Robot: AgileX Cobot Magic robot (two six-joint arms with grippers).
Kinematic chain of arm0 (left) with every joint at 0, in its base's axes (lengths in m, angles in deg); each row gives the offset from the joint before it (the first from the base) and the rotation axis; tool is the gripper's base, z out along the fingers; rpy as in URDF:
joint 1: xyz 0 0 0.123 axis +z
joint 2: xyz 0 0 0 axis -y
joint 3: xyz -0.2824 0 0.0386 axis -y
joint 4: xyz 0.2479 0 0.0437 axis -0.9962 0 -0.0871
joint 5: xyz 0 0 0 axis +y
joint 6: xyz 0.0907 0 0.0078 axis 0.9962 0 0.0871
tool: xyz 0 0 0 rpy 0 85 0
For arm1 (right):
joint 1: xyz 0 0 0.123 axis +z
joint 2: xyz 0 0 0 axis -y
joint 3: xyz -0.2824 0 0.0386 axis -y
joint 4: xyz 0.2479 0 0.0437 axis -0.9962 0 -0.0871
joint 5: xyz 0 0 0 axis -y
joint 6: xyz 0.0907 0 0.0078 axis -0.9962 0 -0.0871
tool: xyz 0 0 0 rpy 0 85 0
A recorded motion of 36 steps. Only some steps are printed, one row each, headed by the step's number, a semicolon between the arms.
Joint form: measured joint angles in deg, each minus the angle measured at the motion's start. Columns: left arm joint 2, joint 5, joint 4, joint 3, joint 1, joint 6; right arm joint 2, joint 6, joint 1, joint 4, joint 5, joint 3.
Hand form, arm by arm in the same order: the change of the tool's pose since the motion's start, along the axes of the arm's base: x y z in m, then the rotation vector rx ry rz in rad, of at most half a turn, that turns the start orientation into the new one. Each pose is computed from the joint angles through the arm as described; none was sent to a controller.
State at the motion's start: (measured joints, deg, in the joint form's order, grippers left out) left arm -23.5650 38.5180 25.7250 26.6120 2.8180 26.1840; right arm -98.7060 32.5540 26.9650 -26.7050 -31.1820 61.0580
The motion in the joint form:
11: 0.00 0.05 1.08 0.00 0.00 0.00; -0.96 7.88 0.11 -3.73 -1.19 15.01
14: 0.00 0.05 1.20 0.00 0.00 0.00; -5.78 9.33 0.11 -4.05 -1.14 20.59
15: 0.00 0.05 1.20 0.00 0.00 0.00; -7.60 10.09 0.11 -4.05 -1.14 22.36
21: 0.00 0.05 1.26 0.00 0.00 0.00; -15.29 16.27 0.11 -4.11 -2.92 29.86
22: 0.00 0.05 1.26 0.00 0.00 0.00; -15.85 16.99 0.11 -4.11 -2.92 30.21
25: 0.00 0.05 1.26 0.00 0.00 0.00; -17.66 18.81 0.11 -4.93 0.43 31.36
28: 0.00 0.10 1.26 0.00 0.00 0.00; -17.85 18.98 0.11 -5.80 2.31 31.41
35: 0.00 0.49 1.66 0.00 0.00 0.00; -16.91 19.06 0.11 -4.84 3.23 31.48
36: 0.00 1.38 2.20 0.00 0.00 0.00; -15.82 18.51 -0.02 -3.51 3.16 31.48
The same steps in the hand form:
11: -0.0001 -0.0010 0.0004 -0.0186 -0.0001 -0.0030; 0.0362 0.0232 0.0693 0.1054 -0.2398 0.0908
14: -0.0001 -0.0011 0.0005 -0.0207 -0.0002 -0.0033; 0.0578 0.0344 0.0654 0.1055 -0.2627 0.1077
15: -0.0001 -0.0011 0.0005 -0.0207 -0.0002 -0.0033; 0.0651 0.0382 0.0616 0.0999 -0.2683 0.1181
21: -0.0001 -0.0012 0.0005 -0.0217 -0.0003 -0.0035; 0.0923 0.0535 0.0412 0.0537 -0.2897 0.2176
22: -0.0001 -0.0012 0.0005 -0.0217 -0.0003 -0.0035; 0.0940 0.0544 0.0386 0.0475 -0.2923 0.2277
25: -0.0001 -0.0012 0.0005 -0.0217 -0.0003 -0.0035; 0.1039 0.0575 0.0333 0.0467 -0.3428 0.2173
28: -0.0001 -0.0012 0.0004 -0.0217 0.0005 -0.0038; 0.1067 0.0580 0.0339 0.0588 -0.3652 0.1956
35: -0.0004 -0.0018 0.0001 -0.0285 0.0063 -0.0078; 0.1065 0.0565 0.0424 0.0519 -0.4019 0.1957
36: -0.0012 -0.0028 -0.0007 -0.0375 0.0197 -0.0161; 0.1050 0.0536 0.0507 0.0435 -0.4220 0.1967

